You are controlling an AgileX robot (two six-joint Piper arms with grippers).
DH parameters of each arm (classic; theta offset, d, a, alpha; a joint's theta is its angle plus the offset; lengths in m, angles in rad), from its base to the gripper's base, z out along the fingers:
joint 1: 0 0.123 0 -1.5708
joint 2: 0.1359 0 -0.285 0
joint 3: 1.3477 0 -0.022 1.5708
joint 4: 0 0.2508 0 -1.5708
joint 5: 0 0 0.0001 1.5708
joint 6: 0 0.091 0 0
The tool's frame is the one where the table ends.
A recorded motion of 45 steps. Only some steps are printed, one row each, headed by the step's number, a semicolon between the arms.
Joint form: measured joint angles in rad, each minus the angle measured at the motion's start. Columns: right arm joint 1, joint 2, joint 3, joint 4, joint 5, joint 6; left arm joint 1, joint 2, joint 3, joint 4, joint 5, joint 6.
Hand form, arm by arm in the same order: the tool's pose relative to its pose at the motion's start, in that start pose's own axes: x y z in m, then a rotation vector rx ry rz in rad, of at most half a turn. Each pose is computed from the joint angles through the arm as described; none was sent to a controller.
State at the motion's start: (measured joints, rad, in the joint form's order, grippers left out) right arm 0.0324 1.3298 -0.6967 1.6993 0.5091 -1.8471; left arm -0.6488 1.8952 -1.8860 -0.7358 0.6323 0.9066
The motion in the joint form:
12: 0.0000 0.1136 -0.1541 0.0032 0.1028 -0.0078; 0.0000 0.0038 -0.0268 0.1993 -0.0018 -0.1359
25: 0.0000 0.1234 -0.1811 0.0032 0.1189 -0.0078; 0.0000 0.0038 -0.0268 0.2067 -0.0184 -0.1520
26: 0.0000 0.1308 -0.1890 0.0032 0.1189 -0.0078; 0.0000 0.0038 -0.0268 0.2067 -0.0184 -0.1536
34: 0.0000 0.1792 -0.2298 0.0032 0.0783 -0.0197; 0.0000 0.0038 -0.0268 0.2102 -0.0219 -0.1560
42: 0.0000 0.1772 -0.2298 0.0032 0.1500 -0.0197; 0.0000 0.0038 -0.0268 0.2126 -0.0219 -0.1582
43: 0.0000 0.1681 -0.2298 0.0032 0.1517 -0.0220; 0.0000 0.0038 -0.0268 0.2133 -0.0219 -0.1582
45: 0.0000 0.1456 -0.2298 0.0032 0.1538 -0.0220; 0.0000 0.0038 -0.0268 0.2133 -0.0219 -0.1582
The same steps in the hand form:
12: -0.0301 -0.0081 0.0236 -0.0939 -0.0642 -0.0264; 0.0010 0.0084 -0.0025 -0.0863 0.0656 0.0332
25: -0.0371 -0.0085 0.0253 -0.1076 -0.0830 -0.0359; 0.0002 0.0097 -0.0026 -0.1010 0.0559 0.0240
26: -0.0381 -0.0096 0.0270 -0.1076 -0.0834 -0.0362; 0.0002 0.0097 -0.0026 -0.1011 0.0558 0.0224
34: -0.0396 -0.0197 0.0385 -0.0688 -0.0666 -0.0431; 0.0001 0.0101 -0.0026 -0.1049 0.0546 0.0230
42: -0.0416 -0.0132 0.0372 -0.1376 -0.0877 -0.0458; 0.0001 0.0101 -0.0026 -0.1059 0.0556 0.0228
43: -0.0437 -0.0120 0.0349 -0.1382 -0.0959 -0.0531; 0.0002 0.0102 -0.0026 -0.1062 0.0559 0.0233
45: -0.0488 -0.0093 0.0292 -0.1377 -0.1151 -0.0655; 0.0002 0.0102 -0.0026 -0.1062 0.0559 0.0233

